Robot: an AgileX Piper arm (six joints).
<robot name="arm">
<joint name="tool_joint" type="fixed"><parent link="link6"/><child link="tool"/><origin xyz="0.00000 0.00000 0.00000"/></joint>
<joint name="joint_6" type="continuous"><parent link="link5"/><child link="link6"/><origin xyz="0.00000 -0.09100 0.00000" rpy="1.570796 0.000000 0.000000"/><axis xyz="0 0 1"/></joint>
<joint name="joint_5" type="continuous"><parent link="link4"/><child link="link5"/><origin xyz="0.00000 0.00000 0.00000" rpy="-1.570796 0.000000 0.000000"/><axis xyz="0 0 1"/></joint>
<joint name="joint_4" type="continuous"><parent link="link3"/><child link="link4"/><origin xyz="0.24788 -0.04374 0.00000" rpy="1.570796 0.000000 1.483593"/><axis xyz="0 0 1"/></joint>
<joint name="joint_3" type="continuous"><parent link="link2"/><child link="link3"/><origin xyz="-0.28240 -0.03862 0.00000"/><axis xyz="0 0 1"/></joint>
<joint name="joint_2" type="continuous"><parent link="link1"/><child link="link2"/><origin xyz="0.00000 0.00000 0.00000" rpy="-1.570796 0.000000 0.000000"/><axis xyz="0 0 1"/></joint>
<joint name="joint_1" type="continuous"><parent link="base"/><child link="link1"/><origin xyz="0.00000 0.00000 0.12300"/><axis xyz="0 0 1"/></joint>
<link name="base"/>
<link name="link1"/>
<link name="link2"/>
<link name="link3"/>
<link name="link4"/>
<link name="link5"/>
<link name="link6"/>
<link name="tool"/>
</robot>
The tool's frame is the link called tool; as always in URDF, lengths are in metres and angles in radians. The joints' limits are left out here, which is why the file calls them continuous.
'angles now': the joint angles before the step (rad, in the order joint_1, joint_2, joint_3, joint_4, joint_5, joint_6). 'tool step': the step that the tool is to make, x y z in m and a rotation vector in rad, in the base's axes. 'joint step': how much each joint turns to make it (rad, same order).
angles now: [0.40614, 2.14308, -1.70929, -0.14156, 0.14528, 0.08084]
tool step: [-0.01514, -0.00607, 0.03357, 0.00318, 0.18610, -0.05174]
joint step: [0.00134, -0.06508, -0.07681, 0.08907, 0.31282, 0.00002]
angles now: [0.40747, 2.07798, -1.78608, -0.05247, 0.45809, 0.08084]
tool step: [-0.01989, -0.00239, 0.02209, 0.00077, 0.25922, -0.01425]
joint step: [-0.00001, -0.02487, -0.10717, 0.10597, 0.36944, -0.00001]
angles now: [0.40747, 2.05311, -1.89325, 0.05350, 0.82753, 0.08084]
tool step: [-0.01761, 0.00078, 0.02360, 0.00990, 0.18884, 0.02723]
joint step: [0.00000, -0.00209, -0.12208, 0.08444, 0.29480, 0.00001]
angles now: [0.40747, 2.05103, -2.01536, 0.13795, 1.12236, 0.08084]
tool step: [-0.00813, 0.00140, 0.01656, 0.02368, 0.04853, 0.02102]
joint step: [0.00088, -0.00379, -0.06427, 0.04261, 0.10451, 0.00001]
